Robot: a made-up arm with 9 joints. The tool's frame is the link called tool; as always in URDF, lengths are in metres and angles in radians.
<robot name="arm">
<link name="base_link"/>
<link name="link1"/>
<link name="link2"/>
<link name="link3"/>
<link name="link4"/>
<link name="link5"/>
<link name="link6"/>
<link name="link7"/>
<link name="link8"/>
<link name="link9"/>
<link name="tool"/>
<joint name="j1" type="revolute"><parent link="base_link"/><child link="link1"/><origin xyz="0 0 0.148" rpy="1.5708 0 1.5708"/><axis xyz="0 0 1"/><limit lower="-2.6" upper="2.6" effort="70" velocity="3.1"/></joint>
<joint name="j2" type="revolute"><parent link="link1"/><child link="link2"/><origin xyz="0.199 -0.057 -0.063" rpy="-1.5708 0 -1.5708"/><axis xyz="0 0 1"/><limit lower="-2.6" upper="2.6" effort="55" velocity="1.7"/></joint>
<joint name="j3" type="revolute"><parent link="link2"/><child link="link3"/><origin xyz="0.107 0.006 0.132" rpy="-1.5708 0 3.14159"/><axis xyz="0 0 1"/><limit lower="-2.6" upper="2.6" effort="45" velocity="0.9"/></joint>
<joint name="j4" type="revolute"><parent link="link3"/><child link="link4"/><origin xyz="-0.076 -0.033 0.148" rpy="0 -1.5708 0"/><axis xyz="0 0 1"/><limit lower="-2.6" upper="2.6" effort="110" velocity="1.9"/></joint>
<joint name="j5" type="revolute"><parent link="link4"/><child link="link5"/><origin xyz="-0.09 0.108 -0.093" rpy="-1.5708 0 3.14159"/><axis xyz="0 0 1"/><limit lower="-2.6" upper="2.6" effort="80" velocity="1.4"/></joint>
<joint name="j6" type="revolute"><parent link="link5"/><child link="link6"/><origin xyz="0.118 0.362 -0.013" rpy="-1.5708 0 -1.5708"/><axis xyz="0 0 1"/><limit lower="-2.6" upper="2.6" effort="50" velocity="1.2"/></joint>
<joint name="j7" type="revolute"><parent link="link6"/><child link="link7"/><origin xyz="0.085 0.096 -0.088" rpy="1.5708 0 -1.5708"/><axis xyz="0 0 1"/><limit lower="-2.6" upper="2.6" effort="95" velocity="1"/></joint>
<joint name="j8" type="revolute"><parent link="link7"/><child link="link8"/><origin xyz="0.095 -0.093 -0.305" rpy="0 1.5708 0"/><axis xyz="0 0 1"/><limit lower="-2.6" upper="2.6" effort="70" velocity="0.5"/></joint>
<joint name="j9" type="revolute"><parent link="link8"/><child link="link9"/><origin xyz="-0.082 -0.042 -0.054" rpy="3.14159 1.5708 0"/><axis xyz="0 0 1"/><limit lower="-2.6" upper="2.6" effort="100" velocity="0.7"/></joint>
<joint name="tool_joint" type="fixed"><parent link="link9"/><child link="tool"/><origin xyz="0.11 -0.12 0.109" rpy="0 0 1.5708"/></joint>
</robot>
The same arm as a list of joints. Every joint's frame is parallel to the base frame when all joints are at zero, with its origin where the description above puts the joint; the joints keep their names.
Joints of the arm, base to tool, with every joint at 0 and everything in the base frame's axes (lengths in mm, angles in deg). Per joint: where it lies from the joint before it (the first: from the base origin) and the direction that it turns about. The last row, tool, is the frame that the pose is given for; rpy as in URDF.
j1: axis 1 0 0 offset 0 0 148
j2: axis 0 1 0 offset -63 199 -57
j3: axis 1 0 0 offset -6 132 -107
j4: axis 0 0 -1 offset 148 33 -76
j5: axis 0 1 0 offset -90 -108 93
j6: axis -1 0 0 offset -118 -13 362
j7: axis 0 0 1 offset 88 -96 -85
j8: axis 0 1 0 offset 93 95 -305
j9: axis 0 0 1 offset 42 -54 82
tool: offset -120 -110 109 rpy 0 0 0
Joint limits (deg, base to tool): -148.97..148.97 -148.97..148.97 -148.97..148.97 -148.97..148.97 -148.97..148.97 -148.97..148.97 -148.97..148.97 -148.97..148.97 -148.97..148.97

